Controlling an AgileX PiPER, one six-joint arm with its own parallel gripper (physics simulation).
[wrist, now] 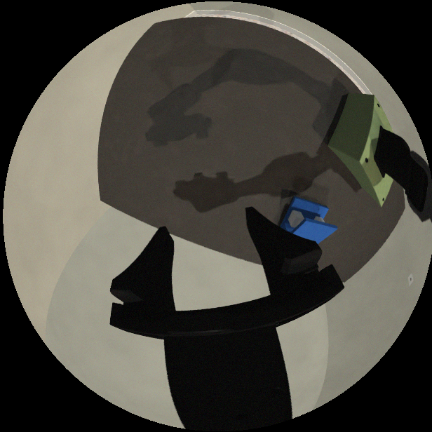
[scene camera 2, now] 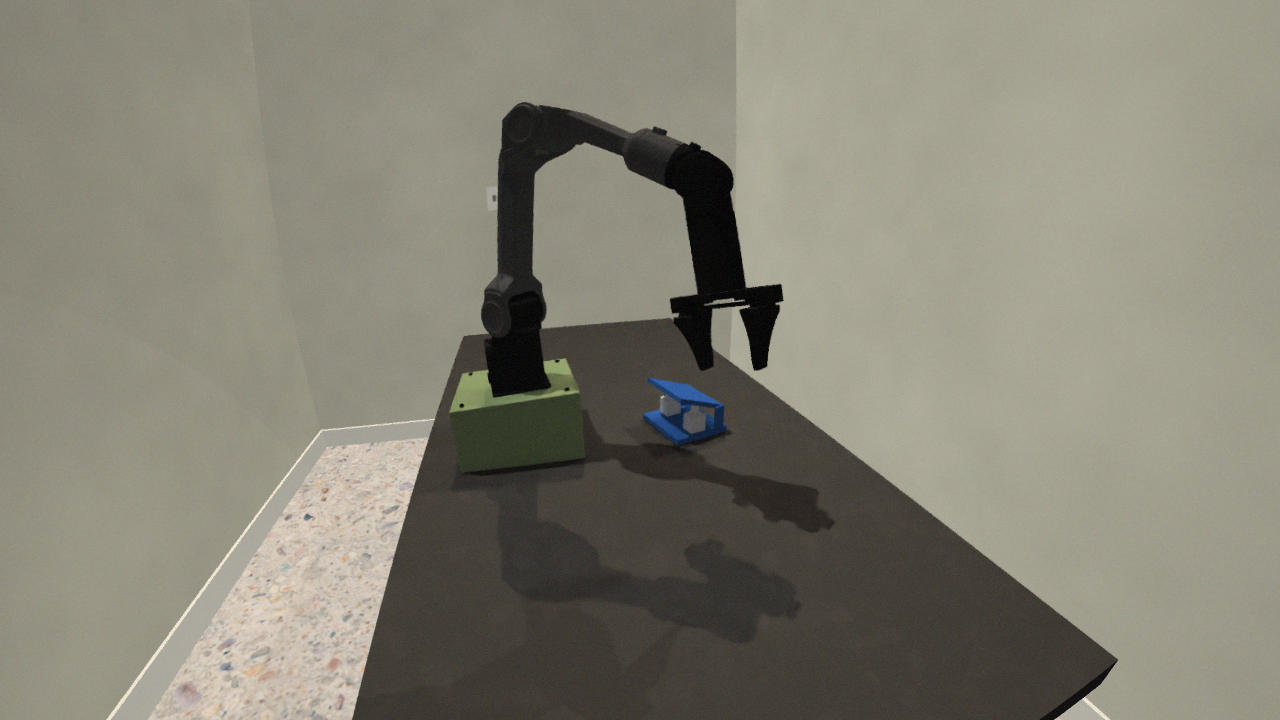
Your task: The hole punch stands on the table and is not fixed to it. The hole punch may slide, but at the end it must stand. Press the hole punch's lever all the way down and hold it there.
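Observation:
The blue hole punch stands upright on the dark table, with light grey parts between its base and its lever. Its blue lever is raised at a slant: in the scene view the left end is high and the right end meets the hinge side. My gripper is open, with its fingers wide apart and nothing between them. It hangs above the table, higher than the hole punch and to its right in the scene view, touching nothing. In the wrist view a finger partly hides the lever's edge.
The green base block carries the arm and stands left of the hole punch in the scene view. The arm arches high over the table. The table's right edge runs past the hole punch, with a wall beyond it.

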